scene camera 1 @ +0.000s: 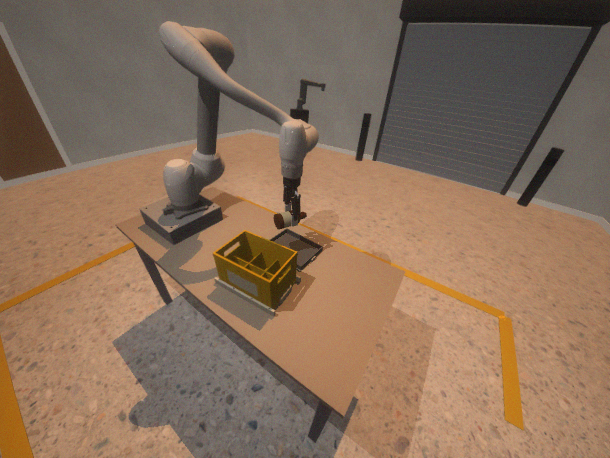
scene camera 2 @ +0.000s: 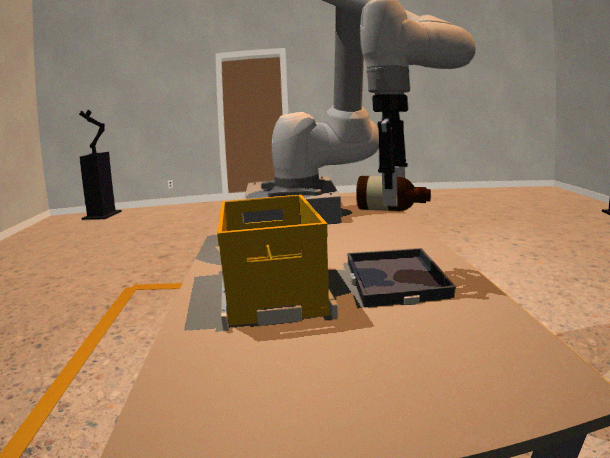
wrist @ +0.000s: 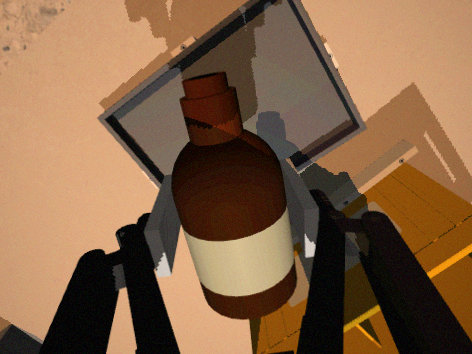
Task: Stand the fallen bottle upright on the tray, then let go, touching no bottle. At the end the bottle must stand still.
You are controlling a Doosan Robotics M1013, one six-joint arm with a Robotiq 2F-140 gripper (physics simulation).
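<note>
Scene camera 2 shows a brown bottle (scene camera 2: 369, 196) and my gripper (scene camera 2: 394, 201). The wrist view likewise shows the bottle (wrist: 227, 183), together with the gripper (wrist: 230, 185).
</note>
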